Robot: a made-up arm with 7 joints. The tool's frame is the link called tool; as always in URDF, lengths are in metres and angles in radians. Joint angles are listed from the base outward. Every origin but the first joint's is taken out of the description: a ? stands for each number. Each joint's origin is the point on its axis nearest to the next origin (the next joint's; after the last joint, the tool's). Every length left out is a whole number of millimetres.
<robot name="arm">
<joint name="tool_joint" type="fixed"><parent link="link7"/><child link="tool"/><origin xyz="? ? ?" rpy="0 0 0"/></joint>
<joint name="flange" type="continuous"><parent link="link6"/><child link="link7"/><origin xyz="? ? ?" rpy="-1.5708 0 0"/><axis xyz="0 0 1"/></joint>
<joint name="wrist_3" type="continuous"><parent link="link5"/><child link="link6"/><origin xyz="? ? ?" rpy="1.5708 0 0"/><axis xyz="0 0 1"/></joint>
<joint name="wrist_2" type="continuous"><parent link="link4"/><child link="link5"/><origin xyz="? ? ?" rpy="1.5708 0 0"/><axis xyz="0 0 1"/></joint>
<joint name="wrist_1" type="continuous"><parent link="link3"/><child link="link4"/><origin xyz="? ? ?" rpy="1.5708 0 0"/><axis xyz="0 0 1"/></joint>
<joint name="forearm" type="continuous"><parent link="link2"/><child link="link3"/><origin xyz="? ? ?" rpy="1.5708 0 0"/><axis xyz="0 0 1"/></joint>
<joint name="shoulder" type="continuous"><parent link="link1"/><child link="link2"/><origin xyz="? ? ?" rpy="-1.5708 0 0"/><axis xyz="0 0 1"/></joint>
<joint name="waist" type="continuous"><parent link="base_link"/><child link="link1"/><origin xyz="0 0 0.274"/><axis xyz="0 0 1"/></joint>
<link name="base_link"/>
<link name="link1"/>
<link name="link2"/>
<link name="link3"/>
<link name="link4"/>
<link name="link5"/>
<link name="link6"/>
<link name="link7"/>
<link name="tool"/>
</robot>
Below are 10 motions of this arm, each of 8 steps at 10 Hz.
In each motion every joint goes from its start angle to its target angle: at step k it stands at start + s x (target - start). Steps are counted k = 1, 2, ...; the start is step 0. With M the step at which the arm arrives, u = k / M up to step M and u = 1 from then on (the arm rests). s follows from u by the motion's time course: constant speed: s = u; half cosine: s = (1 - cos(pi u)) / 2; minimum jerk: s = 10 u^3 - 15 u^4 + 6 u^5.
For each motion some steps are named. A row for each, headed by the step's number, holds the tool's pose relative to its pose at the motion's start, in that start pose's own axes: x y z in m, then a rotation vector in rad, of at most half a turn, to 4 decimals.
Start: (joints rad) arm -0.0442 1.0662 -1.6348 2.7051 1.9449 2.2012 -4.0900
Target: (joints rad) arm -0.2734 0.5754 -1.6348 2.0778 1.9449 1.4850 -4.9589
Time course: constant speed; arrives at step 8
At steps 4, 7, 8:
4: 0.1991 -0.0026 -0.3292 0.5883 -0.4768 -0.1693
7: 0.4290 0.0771 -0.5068 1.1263 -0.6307 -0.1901
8: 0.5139 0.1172 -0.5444 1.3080 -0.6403 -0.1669

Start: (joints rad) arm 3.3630 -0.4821 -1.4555 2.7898 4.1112 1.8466 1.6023
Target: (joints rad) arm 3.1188 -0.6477 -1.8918 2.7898 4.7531 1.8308 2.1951
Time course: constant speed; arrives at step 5
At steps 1, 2, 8:
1: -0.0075 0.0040 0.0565 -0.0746 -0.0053 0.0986
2: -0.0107 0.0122 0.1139 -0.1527 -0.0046 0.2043
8: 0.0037 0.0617 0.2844 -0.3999 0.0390 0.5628

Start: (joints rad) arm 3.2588 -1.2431 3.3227 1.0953 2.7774 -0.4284 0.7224
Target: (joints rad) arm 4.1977 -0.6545 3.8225 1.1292 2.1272 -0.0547 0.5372
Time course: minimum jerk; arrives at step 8
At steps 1, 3, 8:
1: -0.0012 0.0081 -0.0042 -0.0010 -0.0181 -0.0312
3: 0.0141 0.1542 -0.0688 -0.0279 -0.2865 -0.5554
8: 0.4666 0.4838 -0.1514 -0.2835 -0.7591 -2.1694

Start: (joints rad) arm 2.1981 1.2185 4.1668 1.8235 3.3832 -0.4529 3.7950
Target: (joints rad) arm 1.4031 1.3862 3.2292 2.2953 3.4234 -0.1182 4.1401
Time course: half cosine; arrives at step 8
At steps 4, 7, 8:
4: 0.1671 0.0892 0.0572 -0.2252 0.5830 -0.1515
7: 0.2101 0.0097 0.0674 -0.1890 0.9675 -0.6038
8: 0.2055 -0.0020 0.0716 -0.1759 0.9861 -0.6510

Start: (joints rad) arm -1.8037 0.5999 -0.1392 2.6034 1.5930 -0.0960 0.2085
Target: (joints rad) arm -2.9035 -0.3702 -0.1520 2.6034 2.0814 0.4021 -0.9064
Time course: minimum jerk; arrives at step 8
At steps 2, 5, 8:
2: 0.0677 -0.1074 -0.0311 0.1033 0.0421 -0.1052
5: 0.0684 -0.6367 -0.4580 0.6953 0.3227 -1.0335
8: -0.1585 -0.7103 -0.6400 0.9118 0.4408 -1.5851

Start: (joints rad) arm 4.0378 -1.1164 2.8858 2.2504 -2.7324 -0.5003 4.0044
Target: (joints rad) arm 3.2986 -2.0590 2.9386 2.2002 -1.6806 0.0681 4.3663
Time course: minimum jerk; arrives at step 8
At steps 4, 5, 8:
4: 0.0552 0.4015 0.2287 -0.1934 0.1671 0.9791
5: 0.0289 0.6086 0.2707 -0.3039 0.3647 1.4242
8: -0.0701 0.8509 0.2709 -0.4798 0.7122 1.9260

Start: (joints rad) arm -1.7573 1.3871 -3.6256 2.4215 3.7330 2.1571 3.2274
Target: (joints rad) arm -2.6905 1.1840 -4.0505 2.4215 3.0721 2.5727 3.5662
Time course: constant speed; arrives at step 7
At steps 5, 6, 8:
5: 0.3173 -0.5370 -0.1174 0.8423 0.3134 1.2322
6: 0.4166 -0.5964 -0.1586 1.0085 0.3876 1.4887
8: 0.5191 -0.6355 -0.2026 1.1789 0.4650 1.7434

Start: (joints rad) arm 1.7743 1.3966 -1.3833 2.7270 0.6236 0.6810 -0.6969
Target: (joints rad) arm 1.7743 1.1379 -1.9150 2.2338 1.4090 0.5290 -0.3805
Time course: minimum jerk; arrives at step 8
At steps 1, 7, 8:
1: -0.0041 0.0063 0.0000 -0.0034 -0.0017 0.0164
7: -0.3379 0.3922 -0.1750 -0.4384 0.1274 1.1033
8: -0.3446 0.3974 -0.1811 -0.4489 0.1347 1.1216

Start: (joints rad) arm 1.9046 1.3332 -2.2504 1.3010 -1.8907 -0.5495 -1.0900
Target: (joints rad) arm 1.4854 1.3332 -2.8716 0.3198 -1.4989 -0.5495 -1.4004
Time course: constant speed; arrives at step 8
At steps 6, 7, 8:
6: 0.3708 -0.2737 -0.0628 0.6276 0.4431 0.6343
7: 0.4255 -0.2848 -0.1013 0.7387 0.4818 0.7500
8: 0.4755 -0.2850 -0.1413 0.8504 0.5097 0.8673

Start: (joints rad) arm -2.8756 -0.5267 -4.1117 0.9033 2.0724 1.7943 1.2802
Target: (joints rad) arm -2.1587 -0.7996 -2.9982 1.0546 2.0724 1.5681 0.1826
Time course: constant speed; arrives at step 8
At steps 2, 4, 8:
2: 0.1698 0.0920 0.2061 -0.3306 0.2114 -0.1273
4: 0.3703 0.2593 0.3217 -0.7012 0.3351 -0.2312
8: 0.7222 0.6859 0.2142 -1.4598 0.3037 -0.2755

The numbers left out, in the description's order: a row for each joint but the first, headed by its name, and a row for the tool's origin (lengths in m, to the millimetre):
tool: 0 0 0
flange: 0.11 0.141 0
wrist_3: 0 0 0
wrist_2: 0.1 -0.444 0
wrist_1: 0.068 0 0
forearm: 0 -0.423 0
shoulder: 0 0 0

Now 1 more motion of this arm.
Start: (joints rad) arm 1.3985 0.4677 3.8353 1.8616 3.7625 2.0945 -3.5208
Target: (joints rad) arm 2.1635 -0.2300 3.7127 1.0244 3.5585 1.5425 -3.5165
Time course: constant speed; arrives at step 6
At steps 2, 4, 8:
2: -0.0714 0.1371 -0.2645 0.1099 -0.6131 -0.1501
4: 0.0615 0.2166 -0.5648 0.2650 -1.2862 -0.1580
8: 0.3699 0.2599 -0.7554 0.5050 -1.9663 -0.0290

